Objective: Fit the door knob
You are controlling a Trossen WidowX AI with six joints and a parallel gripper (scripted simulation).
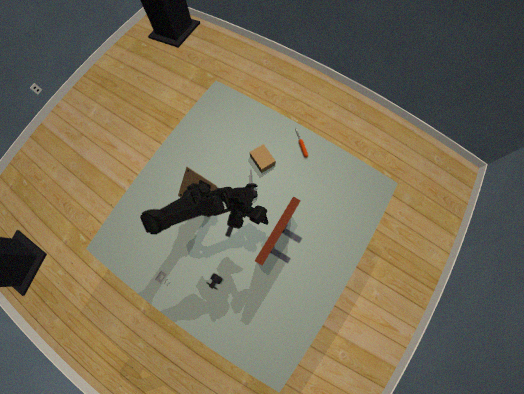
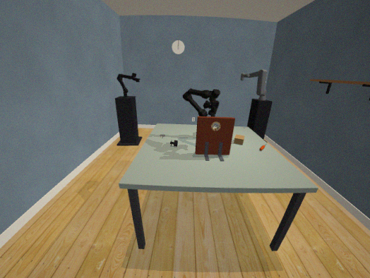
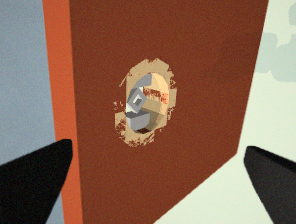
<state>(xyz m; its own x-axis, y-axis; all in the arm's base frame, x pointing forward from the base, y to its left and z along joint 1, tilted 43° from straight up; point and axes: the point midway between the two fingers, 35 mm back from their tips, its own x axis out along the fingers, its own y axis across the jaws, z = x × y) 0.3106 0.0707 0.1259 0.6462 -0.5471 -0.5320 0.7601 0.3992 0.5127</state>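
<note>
My gripper is now 130 mm past the dark door knob, 180 mm to the right of it and 310 mm above it. The rest, counted from my hand: wooden block 150 mm behind, 350 mm to the left, 310 mm below.
</note>
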